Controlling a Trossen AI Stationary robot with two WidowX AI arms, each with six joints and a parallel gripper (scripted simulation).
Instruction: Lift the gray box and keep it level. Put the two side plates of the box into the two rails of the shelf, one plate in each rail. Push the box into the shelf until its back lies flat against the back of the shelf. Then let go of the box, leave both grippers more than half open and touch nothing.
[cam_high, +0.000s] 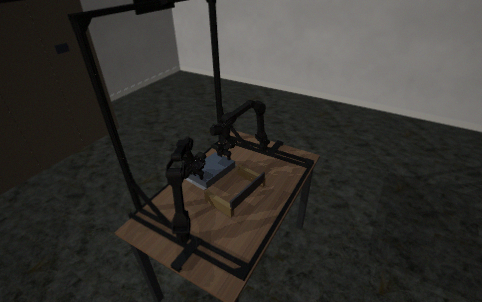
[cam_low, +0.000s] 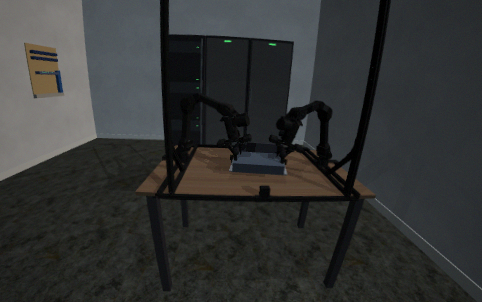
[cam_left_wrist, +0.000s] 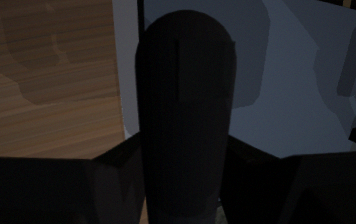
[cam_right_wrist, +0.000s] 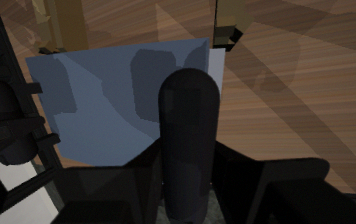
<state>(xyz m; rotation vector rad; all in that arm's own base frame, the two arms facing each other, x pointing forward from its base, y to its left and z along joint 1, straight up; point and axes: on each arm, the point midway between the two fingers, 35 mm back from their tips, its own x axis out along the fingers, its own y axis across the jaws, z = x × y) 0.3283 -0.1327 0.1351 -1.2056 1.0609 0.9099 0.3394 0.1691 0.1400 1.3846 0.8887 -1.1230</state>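
Now: left hand 2 cm past the gray box, 12 cm to the left of it and 4 cm above it. Also, from my left hand: dark bar: 28 cm ahead, 17 cm to the right, 8 cm below.
The gray box lies 120 mm to the left of my right hand, 50 mm below it and 20 mm ahead of it. Round my right hand: dark bar 320 mm ahead, 80 mm to the left, 80 mm below.
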